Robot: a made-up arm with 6 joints. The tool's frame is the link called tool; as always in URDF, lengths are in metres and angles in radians. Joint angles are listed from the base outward.
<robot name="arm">
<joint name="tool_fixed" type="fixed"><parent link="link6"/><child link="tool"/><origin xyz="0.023 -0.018 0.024" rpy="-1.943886 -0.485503 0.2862"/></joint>
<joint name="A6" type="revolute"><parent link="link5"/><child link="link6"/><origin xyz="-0.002 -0.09 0.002"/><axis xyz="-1 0 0"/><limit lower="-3.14" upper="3.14"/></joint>
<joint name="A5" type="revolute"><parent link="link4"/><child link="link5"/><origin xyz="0.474 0.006 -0.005"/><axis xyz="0 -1 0"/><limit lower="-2.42" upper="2.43"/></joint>
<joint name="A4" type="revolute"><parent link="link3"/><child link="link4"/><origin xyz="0.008 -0.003 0.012"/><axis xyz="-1 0 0"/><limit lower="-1.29" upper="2.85"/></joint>
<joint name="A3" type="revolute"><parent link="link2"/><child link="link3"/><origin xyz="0 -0.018 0.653"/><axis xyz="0 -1 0"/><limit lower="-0.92" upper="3.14"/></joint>
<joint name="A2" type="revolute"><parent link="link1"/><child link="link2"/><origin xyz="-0.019 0.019 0.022"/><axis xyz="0 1 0"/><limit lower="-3" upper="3.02"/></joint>
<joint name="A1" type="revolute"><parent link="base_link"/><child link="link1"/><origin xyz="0.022 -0.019 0.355"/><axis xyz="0 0 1"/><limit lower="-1.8" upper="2.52"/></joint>
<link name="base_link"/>
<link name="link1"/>
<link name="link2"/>
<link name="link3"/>
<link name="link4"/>
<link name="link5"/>
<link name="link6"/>
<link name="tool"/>
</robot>
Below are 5 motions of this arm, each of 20 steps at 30 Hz.
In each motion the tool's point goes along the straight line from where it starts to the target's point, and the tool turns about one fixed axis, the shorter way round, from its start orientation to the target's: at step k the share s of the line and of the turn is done. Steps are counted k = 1, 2, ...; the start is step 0. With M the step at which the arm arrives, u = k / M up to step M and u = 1 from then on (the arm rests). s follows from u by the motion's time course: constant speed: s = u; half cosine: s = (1 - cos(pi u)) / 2; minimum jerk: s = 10 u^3 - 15 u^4 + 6 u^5.
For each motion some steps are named. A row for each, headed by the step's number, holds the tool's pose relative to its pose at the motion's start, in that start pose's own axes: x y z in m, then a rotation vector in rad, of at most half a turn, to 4 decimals.
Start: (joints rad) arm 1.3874 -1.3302 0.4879 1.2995 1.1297 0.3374
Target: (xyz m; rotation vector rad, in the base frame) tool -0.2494 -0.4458 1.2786 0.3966 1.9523 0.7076
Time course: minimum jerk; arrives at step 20
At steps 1, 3, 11, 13, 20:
1: 0.0003 -0.0001 0.0006 0.0016 -0.0005 -0.0011
3: 0.0068 -0.0014 0.0129 0.0366 -0.0125 -0.0257
11: 0.1526 -0.0304 0.2871 0.8165 -0.2791 -0.5727
13: 0.1967 -0.0393 0.3702 1.0528 -0.3599 -0.7385
20: 0.2572 -0.0513 0.4841 1.3765 -0.4706 -0.9656

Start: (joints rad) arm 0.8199 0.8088 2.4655 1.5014 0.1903 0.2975
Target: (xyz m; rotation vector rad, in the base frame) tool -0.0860 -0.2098 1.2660 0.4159 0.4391 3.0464
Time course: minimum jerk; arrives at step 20
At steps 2, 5, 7, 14, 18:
2: -0.0019 0.0022 -0.0034 -0.0033 0.0093 0.0016
5: -0.0225 0.0268 -0.0414 -0.0396 0.1129 0.0189
7: -0.0510 0.0609 -0.0941 -0.0900 0.2565 0.0429
14: -0.1816 0.2166 -0.3347 -0.3203 0.9129 0.1527
18: -0.2152 0.2566 -0.3965 -0.3794 1.0815 0.1809

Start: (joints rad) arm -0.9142 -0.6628 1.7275 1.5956 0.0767 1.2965
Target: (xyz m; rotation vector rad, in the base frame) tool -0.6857 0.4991 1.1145 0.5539 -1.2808 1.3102
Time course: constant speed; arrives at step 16
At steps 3, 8, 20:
3: -0.0081 0.0009 0.0506 0.1209 0.0310 0.0277
8: -0.0216 0.0023 0.1351 0.3223 0.0827 0.0738
20: -0.0432 0.0045 0.2701 0.6446 0.1655 0.1475

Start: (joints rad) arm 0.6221 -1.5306 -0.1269 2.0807 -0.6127 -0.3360
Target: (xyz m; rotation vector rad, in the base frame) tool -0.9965 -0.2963 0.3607 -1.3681 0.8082 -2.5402
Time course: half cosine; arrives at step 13
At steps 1, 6, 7, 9, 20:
1: -0.0093 -0.0023 -0.0039 -0.0058 0.0120 0.0075
6: -0.2812 -0.0704 -0.1181 -0.1741 0.3641 0.2257
7: -0.3583 -0.0897 -0.1504 -0.2218 0.4639 0.2875
9: -0.5013 -0.1255 -0.2105 -0.3104 0.6491 0.4024
20: -0.6394 -0.1600 -0.2685 -0.3959 0.8279 0.5132

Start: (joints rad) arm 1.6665 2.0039 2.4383 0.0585 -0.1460 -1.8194
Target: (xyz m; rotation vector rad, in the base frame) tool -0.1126 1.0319 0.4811 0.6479 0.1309 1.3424
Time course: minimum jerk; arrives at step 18
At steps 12, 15, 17, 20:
12: 0.0147 0.1171 0.1361 0.4216 0.1507 0.1361
15: 0.0180 0.1429 0.1662 0.5147 0.1840 0.1661
17: 0.0186 0.1479 0.1720 0.5328 0.1904 0.1719
20: 0.0186 0.1482 0.1723 0.5336 0.1907 0.1722

